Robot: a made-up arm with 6 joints. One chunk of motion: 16 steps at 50 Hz.
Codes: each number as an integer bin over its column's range. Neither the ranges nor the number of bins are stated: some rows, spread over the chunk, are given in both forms.
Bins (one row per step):
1: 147 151 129 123 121 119
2: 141 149 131 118 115 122
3: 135 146 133 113 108 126
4: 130 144 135 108 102 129
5: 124 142 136 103 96 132
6: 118 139 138 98 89 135
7: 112 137 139 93 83 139
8: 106 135 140 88 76 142
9: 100 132 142 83 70 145
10: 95 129 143 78 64 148
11: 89 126 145 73 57 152
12: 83 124 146 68 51 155
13: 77 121 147 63 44 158
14: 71 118 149 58 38 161
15: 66 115 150 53 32 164
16: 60 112 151 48 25 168
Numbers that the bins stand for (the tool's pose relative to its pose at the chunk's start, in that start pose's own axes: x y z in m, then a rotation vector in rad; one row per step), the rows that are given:
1: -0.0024 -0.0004 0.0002 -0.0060 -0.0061 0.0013
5: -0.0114 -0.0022 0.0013 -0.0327 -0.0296 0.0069
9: -0.0208 -0.0041 0.0023 -0.0593 -0.0541 0.0125
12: -0.0275 -0.0057 0.0029 -0.0793 -0.0720 0.0169
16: -0.0365 -0.0080 0.0037 -0.1060 -0.0965 0.0225
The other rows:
2: -0.0047 -0.0008 0.0005 -0.0127 -0.0118 0.0026
3: -0.0071 -0.0014 0.0009 -0.0193 -0.0184 0.0044
4: -0.0090 -0.0018 0.0012 -0.0260 -0.0240 0.0056
6: -0.0137 -0.0027 0.0016 -0.0393 -0.0362 0.0082
7: -0.0161 -0.0031 0.0018 -0.0460 -0.0419 0.0100
8: -0.0184 -0.0035 0.0020 -0.0527 -0.0485 0.0113
10: -0.0227 -0.0047 0.0024 -0.0660 -0.0598 0.0138
11: -0.0251 -0.0053 0.0027 -0.0727 -0.0664 0.0156
13: -0.0298 -0.0063 0.0031 -0.0860 -0.0786 0.0182
14: -0.0322 -0.0069 0.0034 -0.0927 -0.0842 0.0195
15: -0.0341 -0.0075 0.0035 -0.0993 -0.0899 0.0207

